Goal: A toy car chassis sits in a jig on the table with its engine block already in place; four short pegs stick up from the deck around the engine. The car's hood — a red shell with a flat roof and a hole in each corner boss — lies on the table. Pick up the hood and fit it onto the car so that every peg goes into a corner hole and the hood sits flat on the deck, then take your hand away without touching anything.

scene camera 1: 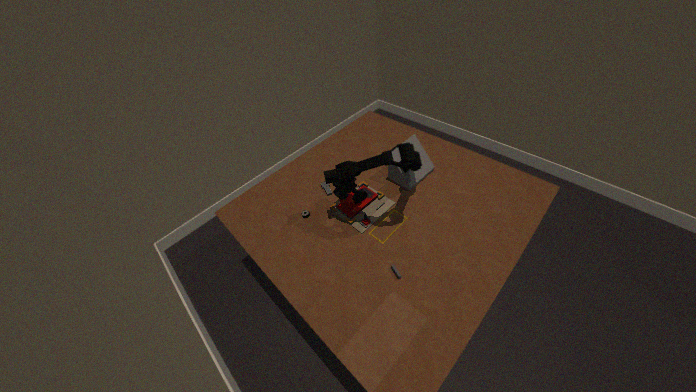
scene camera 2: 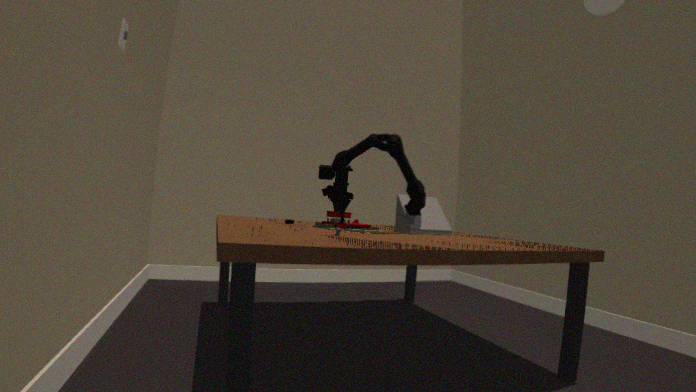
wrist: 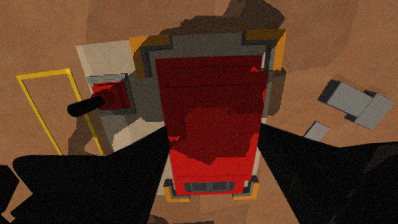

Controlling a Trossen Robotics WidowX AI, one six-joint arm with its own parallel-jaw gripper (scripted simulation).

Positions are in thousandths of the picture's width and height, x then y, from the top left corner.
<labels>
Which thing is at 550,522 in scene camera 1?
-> A grey jig.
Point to a grey jig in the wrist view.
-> At 335,275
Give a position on a red hood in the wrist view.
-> At 536,529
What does my gripper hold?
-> A red hood.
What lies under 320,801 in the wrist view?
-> My gripper.
</labels>
